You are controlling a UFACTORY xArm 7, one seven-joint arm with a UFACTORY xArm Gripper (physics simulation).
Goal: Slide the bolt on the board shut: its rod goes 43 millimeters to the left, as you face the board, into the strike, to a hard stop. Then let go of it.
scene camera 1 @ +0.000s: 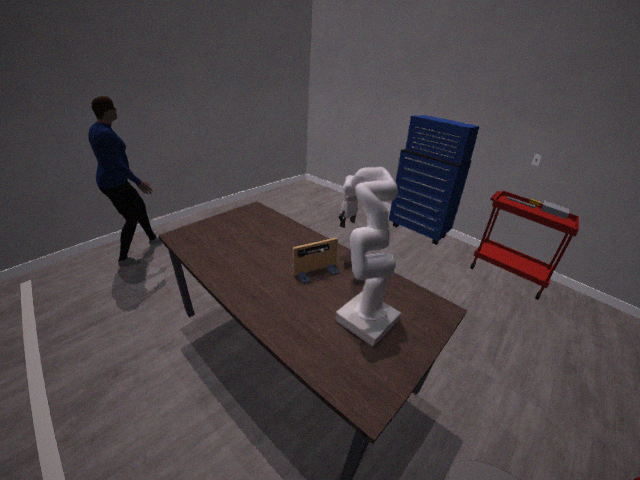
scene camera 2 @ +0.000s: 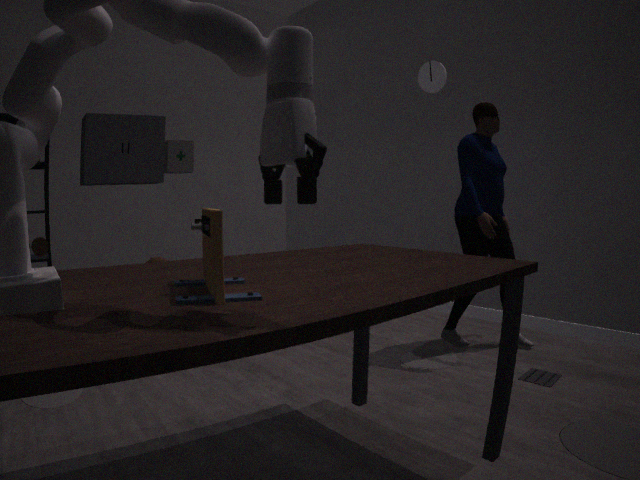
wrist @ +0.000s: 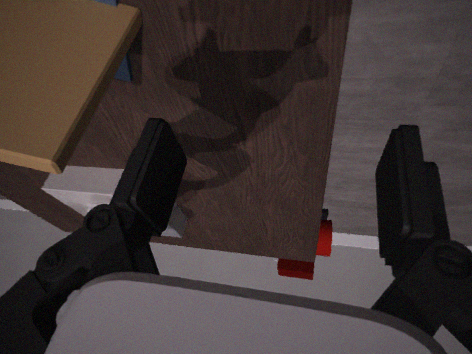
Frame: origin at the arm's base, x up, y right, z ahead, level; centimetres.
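Seen in the pictures: gripper, fingertip midpoint: (scene camera 1: 347, 224) (scene camera 2: 289, 204) (wrist: 273, 143); arm's base, origin of the base link: (scene camera 1: 369, 311) (scene camera 2: 10, 278).
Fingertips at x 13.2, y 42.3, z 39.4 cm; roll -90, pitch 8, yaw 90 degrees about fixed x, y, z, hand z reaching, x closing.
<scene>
Offsets run from my fingertips to a thing's middle. Level surfaces: height alone.
The tan board {dz +2.5, dx -9.7, dy -27.4 cm} (scene camera 1: 308, 265) (scene camera 2: 214, 258) (wrist: 45, 75) stands upright on blue feet (scene camera 1: 302, 277) (scene camera 2: 237, 297) (wrist: 124, 70). The bolt {dz +1.0, dx -4.4, dy -30.2 cm} (scene camera 1: 314, 250) (scene camera 2: 197, 225) is a dark strip with light metal parts near the board's top, on the face towards the arm's base; its knob sticks out in the scene camera 2 view. The rod's exact position is too small to tell. The bolt does not show in the wrist view. My gripper (scene camera 1: 347, 220) (scene camera 2: 290, 195) (wrist: 273, 143) is open and empty, pointing down. It is higher than the board's top, apart from it, and beyond the face opposite the bolt.
The board stands on the brown table {dx -18.5 cm} (scene camera 1: 248, 289) (scene camera 2: 330, 289) (wrist: 280, 200). The arm's white base (scene camera 1: 368, 322) (scene camera 2: 31, 291) is on the bolt's side. A person (scene camera 1: 111, 160) (scene camera 2: 480, 170) stands beyond the table. A blue tool chest (scene camera 1: 429, 180) and a red cart (scene camera 1: 516, 264) stand on the floor.
</scene>
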